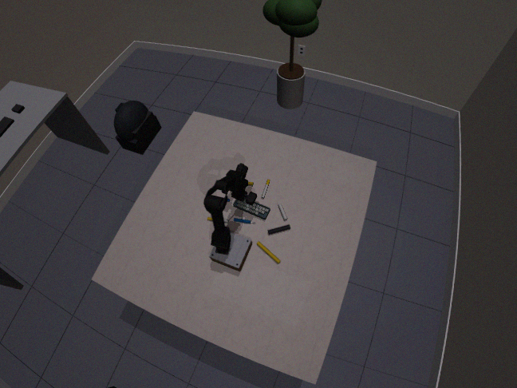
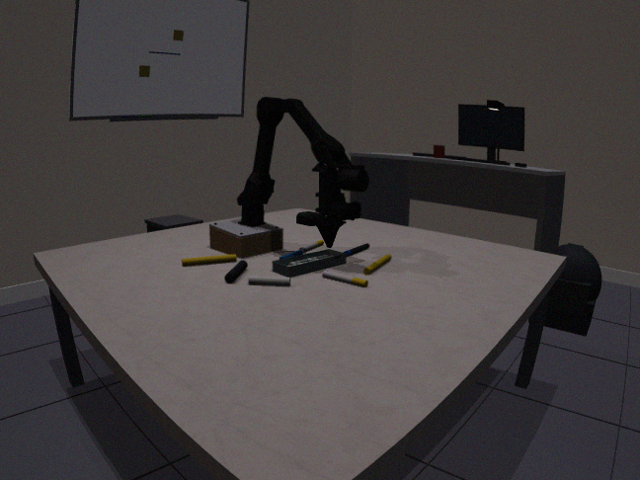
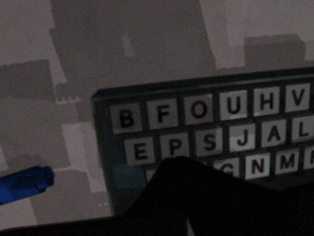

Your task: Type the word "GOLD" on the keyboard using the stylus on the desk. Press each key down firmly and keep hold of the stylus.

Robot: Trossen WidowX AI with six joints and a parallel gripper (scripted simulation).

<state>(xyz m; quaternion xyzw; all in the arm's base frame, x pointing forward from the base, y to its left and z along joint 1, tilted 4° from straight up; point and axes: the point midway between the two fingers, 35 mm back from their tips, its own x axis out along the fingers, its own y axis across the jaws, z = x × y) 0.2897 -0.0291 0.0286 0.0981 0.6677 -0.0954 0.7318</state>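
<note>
The blue stylus is 110 mm behind my gripper tip, 60 mm to the right of it and 30 mm below it.
</note>
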